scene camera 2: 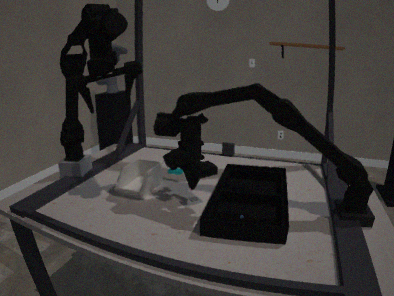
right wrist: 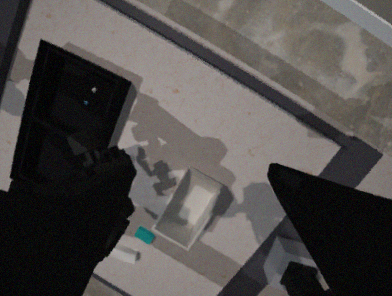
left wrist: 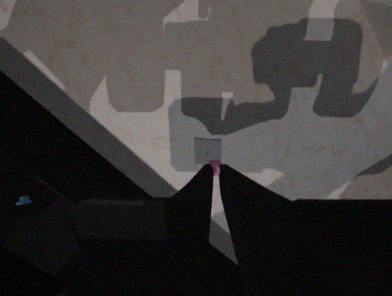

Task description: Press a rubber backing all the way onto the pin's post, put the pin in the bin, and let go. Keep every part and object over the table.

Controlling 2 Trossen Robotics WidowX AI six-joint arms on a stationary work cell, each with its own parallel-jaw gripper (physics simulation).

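Places are measured from the left arm's base along level axes (x ahead, y left, z up), in millimetres.
Pixels of known places: left gripper, between the fingertips: point(scene camera 2: 192, 188) point(left wrist: 215, 170); right gripper, between the fingertips: point(scene camera 2: 110, 109) point(right wrist: 202, 169); left arm's base, origin of its link: point(scene camera 2: 354, 207); right arm's base, origin of its link: point(scene camera 2: 74, 158) point(right wrist: 298, 275).
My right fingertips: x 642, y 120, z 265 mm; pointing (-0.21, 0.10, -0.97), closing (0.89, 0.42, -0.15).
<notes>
Ahead of a thing's pixels: the offset from my right fingertips to its top centre. "*": to the spot under its first point.
My left gripper point(scene camera 2: 194, 186) point(left wrist: 215, 170) is shut on a small pink rubber backing @[dy -160, dx -153, dz -258 mm] point(left wrist: 215, 164), held at its fingertips low over the table. A grey square plate @[dy -159, dx -156, dz -295 mm] point(left wrist: 201, 148) with a small dark mark, apparently the pin, shows just beyond the tips in the left wrist view. The backing overlaps its lower edge there; whether they touch, and how the post sits, I cannot tell. The off-white bin @[* dy -211, dx +68, dz -285 mm] point(scene camera 2: 134, 180) point(right wrist: 192, 207) stands to the picture's left of this gripper in scene camera 2. My right gripper point(scene camera 2: 109, 106) point(right wrist: 202, 169) is open and empty, high above the table.
The black compartment tray @[dy -163, dx -332, dz -246 mm] point(scene camera 2: 244, 234) point(right wrist: 122, 97) stands beside the left gripper. It holds a blue backing @[dy -72, dx -316, dz -282 mm] point(scene camera 2: 242, 216) point(left wrist: 23, 200) point(right wrist: 86, 102) and a whitish one @[dy -34, dx -308, dz -285 mm] point(right wrist: 94, 90). A teal block @[dy -346, dx -36, dz -284 mm] point(scene camera 2: 175, 171) point(right wrist: 144, 235) and a white piece @[dy -439, dx -72, dz -279 mm] point(right wrist: 126, 253) lie near the bin.
</notes>
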